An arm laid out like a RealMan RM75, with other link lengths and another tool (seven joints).
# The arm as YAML. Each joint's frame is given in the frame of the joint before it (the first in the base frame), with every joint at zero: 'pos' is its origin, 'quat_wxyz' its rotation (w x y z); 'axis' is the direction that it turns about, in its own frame. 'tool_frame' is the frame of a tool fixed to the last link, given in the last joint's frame.
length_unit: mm
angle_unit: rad
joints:
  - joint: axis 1
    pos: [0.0, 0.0, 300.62]
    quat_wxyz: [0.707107, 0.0, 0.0, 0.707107]
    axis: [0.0, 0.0, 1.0]
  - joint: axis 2
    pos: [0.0, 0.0, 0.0]
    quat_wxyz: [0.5, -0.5, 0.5, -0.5]
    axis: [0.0, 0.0, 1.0]
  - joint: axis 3
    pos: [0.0, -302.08, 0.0]
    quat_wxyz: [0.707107, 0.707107, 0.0, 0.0]
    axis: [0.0, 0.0, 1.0]
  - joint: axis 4
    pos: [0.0, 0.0, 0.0]
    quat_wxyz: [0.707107, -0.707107, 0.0, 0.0]
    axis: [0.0, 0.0, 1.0]
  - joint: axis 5
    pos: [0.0, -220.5, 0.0]
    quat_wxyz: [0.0, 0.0, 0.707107, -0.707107]
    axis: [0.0, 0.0, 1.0]
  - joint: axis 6
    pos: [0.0, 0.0, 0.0]
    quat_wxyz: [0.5, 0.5, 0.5, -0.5]
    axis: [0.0, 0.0, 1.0]
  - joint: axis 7
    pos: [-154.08, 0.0, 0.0]
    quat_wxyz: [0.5, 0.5, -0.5, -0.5]
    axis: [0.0, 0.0, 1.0]
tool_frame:
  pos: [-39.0, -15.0, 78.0]
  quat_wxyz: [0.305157, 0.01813, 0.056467, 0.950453]
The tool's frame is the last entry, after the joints.
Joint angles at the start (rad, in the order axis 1, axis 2, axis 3, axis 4, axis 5, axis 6, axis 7): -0.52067 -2.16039 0.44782 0.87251 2.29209 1.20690 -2.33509
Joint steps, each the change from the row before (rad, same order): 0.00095 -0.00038 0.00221 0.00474 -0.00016 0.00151 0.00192; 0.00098 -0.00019 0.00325 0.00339 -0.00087 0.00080 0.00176; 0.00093 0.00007 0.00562 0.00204 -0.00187 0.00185 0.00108; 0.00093 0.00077 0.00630 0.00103 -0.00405 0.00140 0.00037; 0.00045 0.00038 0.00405 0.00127 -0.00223 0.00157 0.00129; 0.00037 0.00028 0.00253 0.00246 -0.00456 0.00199 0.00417; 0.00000 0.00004 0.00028 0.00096 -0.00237 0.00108 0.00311; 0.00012 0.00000 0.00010 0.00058 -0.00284 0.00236 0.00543; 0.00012 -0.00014 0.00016 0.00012 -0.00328 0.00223 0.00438; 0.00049 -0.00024 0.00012 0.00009 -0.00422 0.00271 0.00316; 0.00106 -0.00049 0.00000 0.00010 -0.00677 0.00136 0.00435; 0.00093 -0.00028 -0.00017 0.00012 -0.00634 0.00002 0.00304; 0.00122 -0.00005 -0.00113 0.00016 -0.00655 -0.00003 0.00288; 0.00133 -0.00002 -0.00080 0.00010 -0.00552 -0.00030 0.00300; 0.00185 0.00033 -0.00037 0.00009 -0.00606 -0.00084 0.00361; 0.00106 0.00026 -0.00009 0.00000 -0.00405 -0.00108 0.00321
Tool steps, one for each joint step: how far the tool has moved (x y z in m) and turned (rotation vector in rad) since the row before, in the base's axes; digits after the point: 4 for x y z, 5 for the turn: 0.0002 0.0001 0.0008 0.00028 0.00415 -0.00410; 0.0002 0.0001 0.0004 -0.00029 0.00356 -0.00390; 0.0008 -0.0001 -0.0002 -0.00291 0.00213 -0.00497; 0.0010 0.0001 -0.0001 -0.00203 0.00045 -0.00474; 0.0007 0.0001 0.0000 -0.00172 0.00124 -0.00441; 0.0010 0.0006 0.0006 0.00120 0.00128 -0.00693; 0.0005 0.0003 0.0003 0.00107 0.00055 -0.00382; 0.0006 0.0001 0.0002 0.00026 0.00079 -0.00584; 0.0008 0.0001 0.0000 0.00023 -0.00058 -0.00497; 0.0009 0.0000 -0.0001 0.00042 -0.00246 -0.00410; 0.0009 0.0003 0.0001 0.00301 -0.00318 -0.00432; 0.0007 0.0005 0.0004 0.00400 -0.00296 -0.00269; 0.0004 0.0004 0.0007 0.00502 -0.00335 -0.00178; 0.0002 0.0003 0.0006 0.00434 -0.00223 -0.00155; -0.0001 0.0003 0.0008 0.00496 -0.00147 -0.00156; -0.0001 0.0003 0.0006 0.00359 -0.00012 -0.00161
